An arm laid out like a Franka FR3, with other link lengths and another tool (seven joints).
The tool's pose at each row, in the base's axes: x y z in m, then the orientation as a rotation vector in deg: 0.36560, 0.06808, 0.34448, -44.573, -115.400, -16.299; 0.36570, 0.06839, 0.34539, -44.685, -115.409, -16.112; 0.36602, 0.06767, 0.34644, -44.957, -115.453, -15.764; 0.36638, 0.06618, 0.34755, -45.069, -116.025, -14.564; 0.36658, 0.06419, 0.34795, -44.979, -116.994, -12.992; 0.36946, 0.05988, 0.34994, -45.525, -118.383, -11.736; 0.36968, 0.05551, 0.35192, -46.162, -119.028, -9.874; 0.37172, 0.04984, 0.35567, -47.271, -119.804, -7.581; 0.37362, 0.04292, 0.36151, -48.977, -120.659, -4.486; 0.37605, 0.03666, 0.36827, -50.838, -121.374, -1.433; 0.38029, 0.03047, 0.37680, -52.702, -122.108, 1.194; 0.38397, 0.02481, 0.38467, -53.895, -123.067, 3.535
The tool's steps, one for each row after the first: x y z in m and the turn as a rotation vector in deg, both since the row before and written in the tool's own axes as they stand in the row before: 0.00085, 0.00021, -0.00041, 0.078, -0.076, 0.141; 0.00046, -0.00047, -0.00114, 0.113, -0.186, 0.294; 0.00016, -0.00105, -0.00157, 0.713, -0.781, 0.344; -0.00060, -0.00147, -0.00128, 1.005, -1.163, 0.224; -0.00141, -0.00188, -0.00503, 0.433, -1.673, 0.379; -0.00053, -0.00357, -0.00317, 0.910, -1.153, 0.885; -0.00064, -0.00383, -0.00594, 0.963, -1.514, 1.298; 0.00012, -0.00537, -0.00753, 1.212, -1.965, 1.929; 0.00049, -0.00492, -0.00815, 1.108, -1.915, 2.038; 0.00056, -0.00443, -0.01045, 0.782, -1.858, 1.875; 0.00020, -0.00433, -0.00942, 0.789, -1.842, 1.258
